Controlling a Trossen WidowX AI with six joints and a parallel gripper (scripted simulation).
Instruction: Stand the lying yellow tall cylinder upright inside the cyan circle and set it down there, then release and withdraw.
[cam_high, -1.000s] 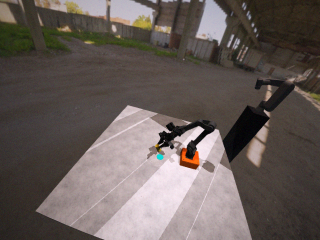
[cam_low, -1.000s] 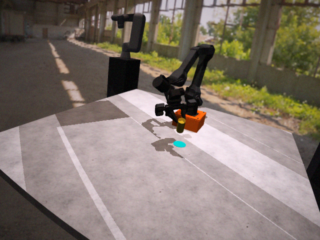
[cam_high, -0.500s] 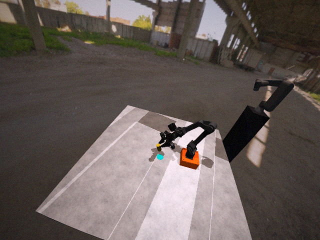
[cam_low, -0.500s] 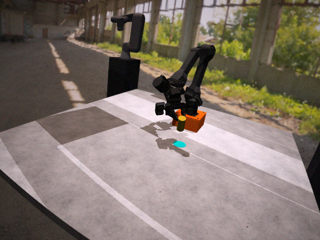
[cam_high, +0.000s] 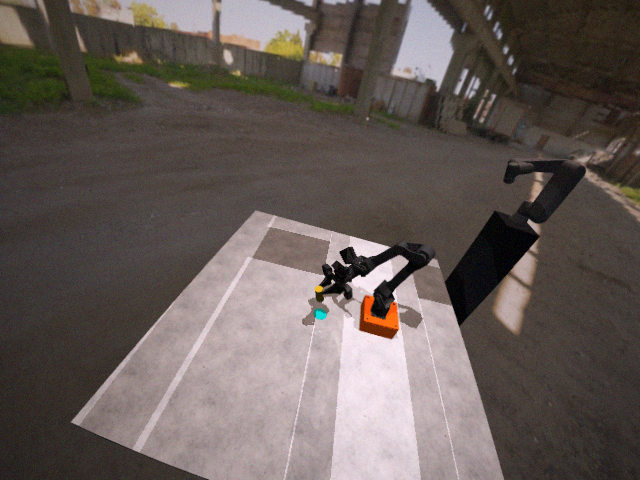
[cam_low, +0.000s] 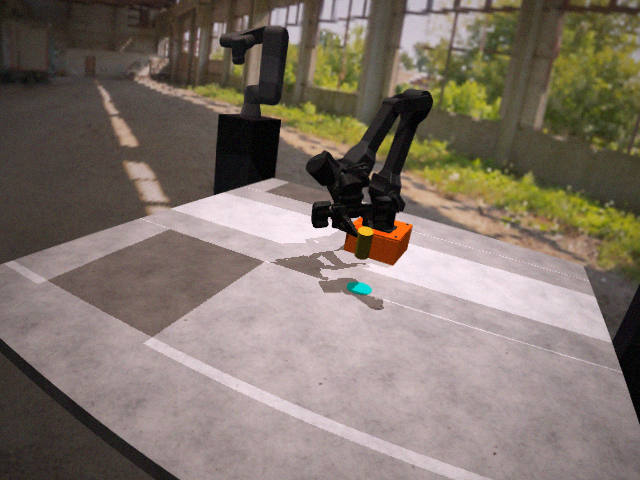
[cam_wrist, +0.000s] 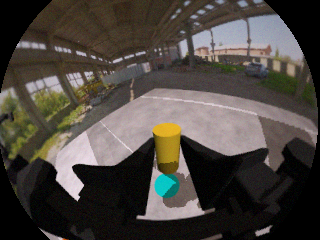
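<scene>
Right now my gripper tip is 14 cm above the cyan circle and 3 cm past it. Round my gripper tip: yellow cylinder (2 cm below).
</scene>
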